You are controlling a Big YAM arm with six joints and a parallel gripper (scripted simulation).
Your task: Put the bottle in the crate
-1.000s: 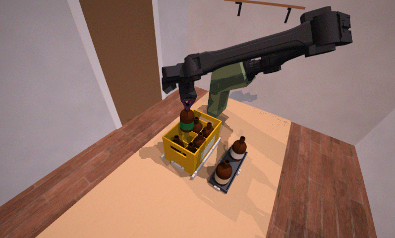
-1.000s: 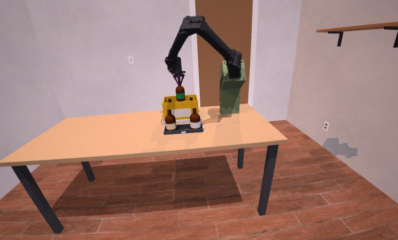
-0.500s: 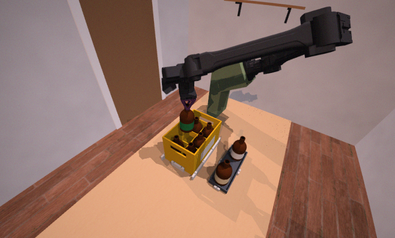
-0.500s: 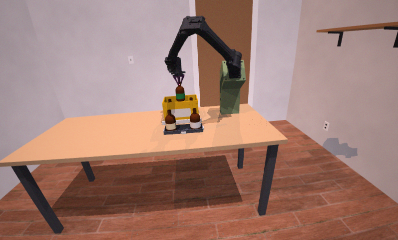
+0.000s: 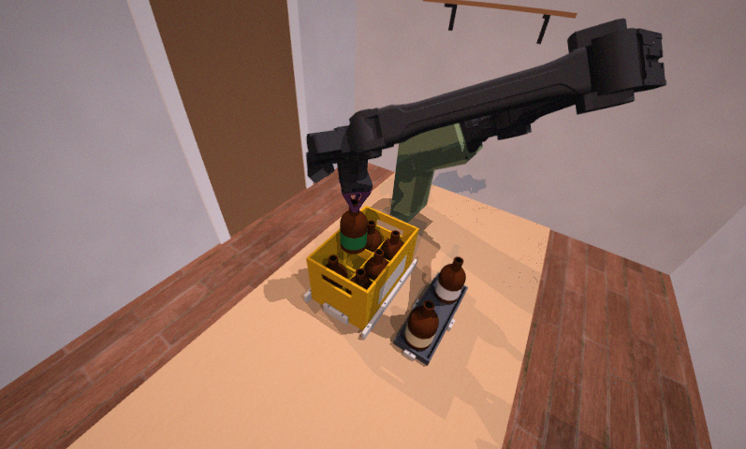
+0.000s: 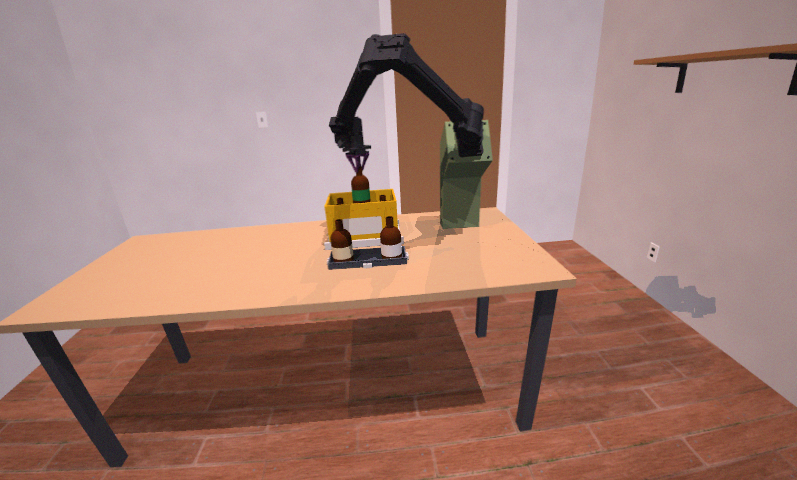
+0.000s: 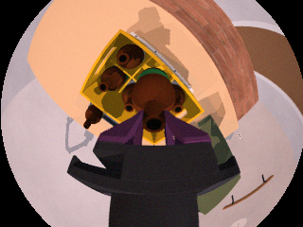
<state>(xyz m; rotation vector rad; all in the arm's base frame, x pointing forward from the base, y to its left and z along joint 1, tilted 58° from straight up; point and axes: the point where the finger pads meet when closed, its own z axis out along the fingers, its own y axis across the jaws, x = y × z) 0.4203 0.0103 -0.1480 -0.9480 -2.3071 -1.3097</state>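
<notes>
Right now the glass bottle is 6 cm below my hand. The rest, counted from my hand: dark tray: 2 cm behind, 27 cm to the left, 26 cm below; yellow crate: 4 cm to the left, 19 cm below.
</notes>
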